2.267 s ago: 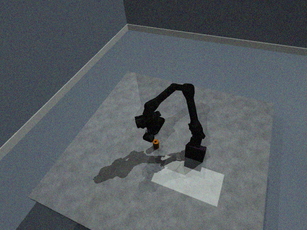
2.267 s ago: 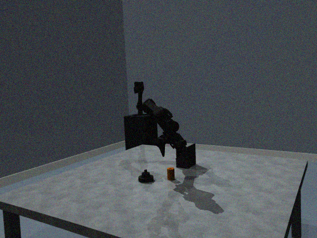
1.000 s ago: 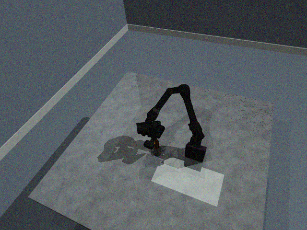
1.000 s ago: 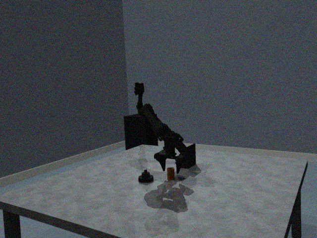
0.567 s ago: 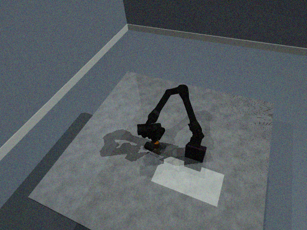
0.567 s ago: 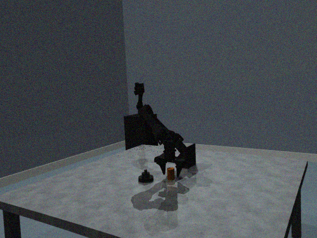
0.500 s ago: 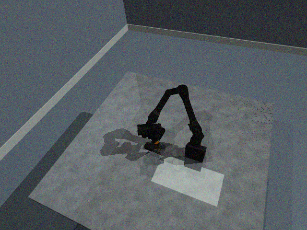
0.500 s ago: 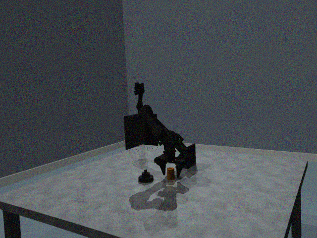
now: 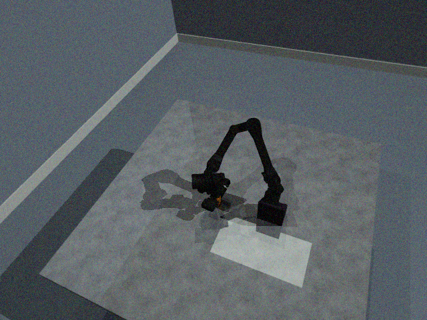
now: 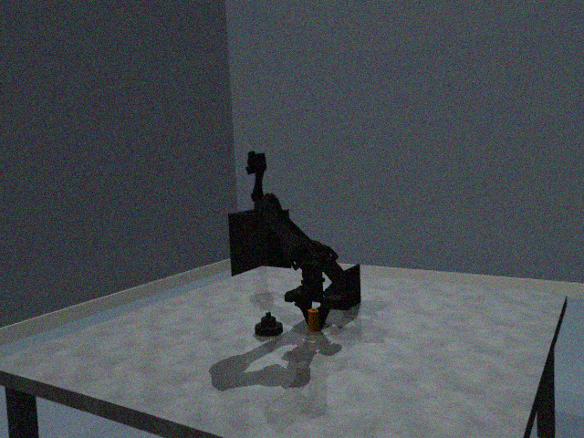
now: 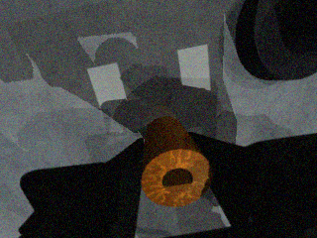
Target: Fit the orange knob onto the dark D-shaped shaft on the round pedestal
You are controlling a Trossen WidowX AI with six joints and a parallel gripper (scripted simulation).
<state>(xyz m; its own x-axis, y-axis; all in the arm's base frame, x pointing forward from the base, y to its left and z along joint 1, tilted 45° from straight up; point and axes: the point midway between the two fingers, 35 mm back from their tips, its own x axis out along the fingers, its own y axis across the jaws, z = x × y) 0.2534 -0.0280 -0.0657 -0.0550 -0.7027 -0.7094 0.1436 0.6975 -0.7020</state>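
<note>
The round pedestal lies 12 cm to the right of my gripper tip, 7 cm ahead of it and 2 cm above it. The rest, counted from my gripper tip: orange knob 2 cm above.
</note>
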